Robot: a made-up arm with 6 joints.
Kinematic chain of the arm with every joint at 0, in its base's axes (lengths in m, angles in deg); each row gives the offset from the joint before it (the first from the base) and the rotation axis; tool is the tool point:
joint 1: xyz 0 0 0.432 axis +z
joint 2: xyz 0.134 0 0 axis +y
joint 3: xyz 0 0 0.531 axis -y
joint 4: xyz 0 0 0.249 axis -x
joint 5: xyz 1.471 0 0 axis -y
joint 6: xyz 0.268 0 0 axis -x
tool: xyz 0 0 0
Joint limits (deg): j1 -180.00..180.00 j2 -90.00..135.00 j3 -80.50..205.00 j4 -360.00..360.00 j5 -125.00..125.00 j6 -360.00..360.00
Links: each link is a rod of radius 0.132 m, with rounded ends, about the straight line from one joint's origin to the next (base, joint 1, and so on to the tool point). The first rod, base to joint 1, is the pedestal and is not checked.
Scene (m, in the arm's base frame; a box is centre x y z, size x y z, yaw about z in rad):
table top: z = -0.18
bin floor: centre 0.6 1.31 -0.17 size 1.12 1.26 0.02 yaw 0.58
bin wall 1: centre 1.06 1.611 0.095 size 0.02 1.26 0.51 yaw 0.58
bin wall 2: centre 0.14 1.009 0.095 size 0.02 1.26 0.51 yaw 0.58
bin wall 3: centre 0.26 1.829 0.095 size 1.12 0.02 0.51 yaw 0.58
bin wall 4: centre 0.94 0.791 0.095 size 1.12 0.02 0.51 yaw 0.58
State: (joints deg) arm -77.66 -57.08 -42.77 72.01 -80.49 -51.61
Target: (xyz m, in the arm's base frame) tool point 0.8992 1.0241 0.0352
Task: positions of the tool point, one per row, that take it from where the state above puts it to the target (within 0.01 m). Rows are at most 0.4 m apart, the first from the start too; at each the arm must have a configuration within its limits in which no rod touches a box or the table.
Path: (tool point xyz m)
1: 0.2776 -1.1418 1.2094
2: 0.5592 -1.0674 1.1600
3: 0.8186 -0.9216 1.1097
4: 1.0375 -0.7117 1.0582
5: 1.1999 -0.4498 1.0058
6: 1.2937 -0.1510 0.9524
7: 1.3106 0.1659 0.8983
8: 1.2481 0.4805 0.8437
9: 1.1083 0.7730 0.7885
10: 0.8991 1.0242 0.7327
11: 0.9278 1.0647 0.3856
12: 0.8992 1.0242 0.0353

